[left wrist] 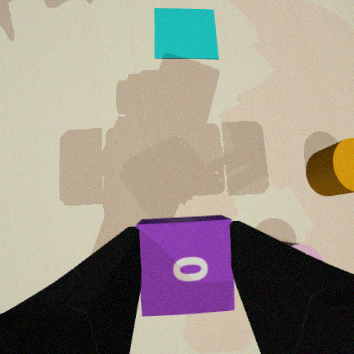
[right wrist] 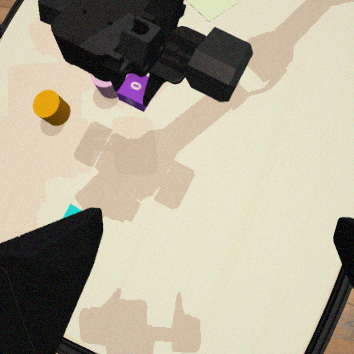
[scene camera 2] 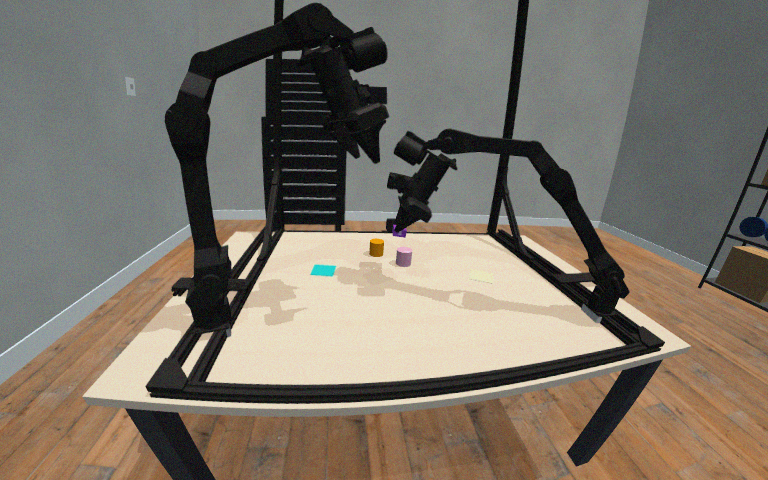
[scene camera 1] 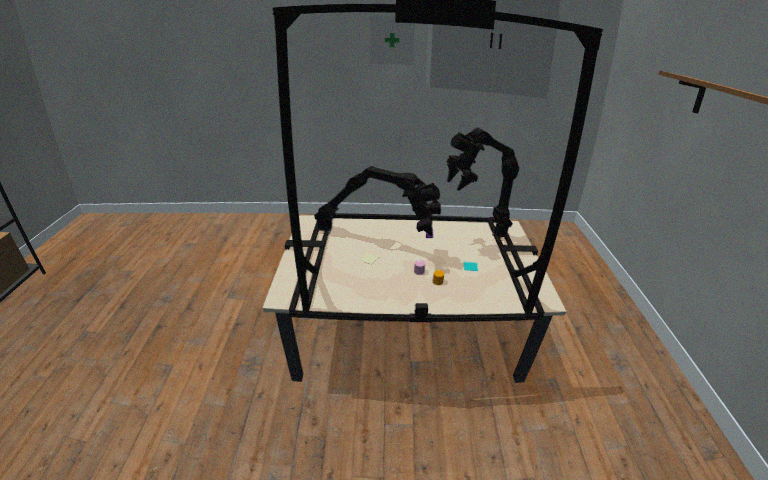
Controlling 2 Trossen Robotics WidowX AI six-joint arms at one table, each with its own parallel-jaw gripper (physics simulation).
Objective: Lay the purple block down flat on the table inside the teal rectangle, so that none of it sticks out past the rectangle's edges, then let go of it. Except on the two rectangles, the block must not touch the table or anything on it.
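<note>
The purple block, with a white 0 on its face, is held between the fingers of my left gripper. It is in the air above the table, apart from the teal rectangle. In the left wrist view the rectangle lies flat beyond the block, near the top edge. In the right wrist view a finger hides most of it. My right gripper is open and empty, high above the table.
An orange cylinder and a pink cylinder stand near each other. A pale yellow-green rectangle lies flat on the table. Arm shadows cross the table.
</note>
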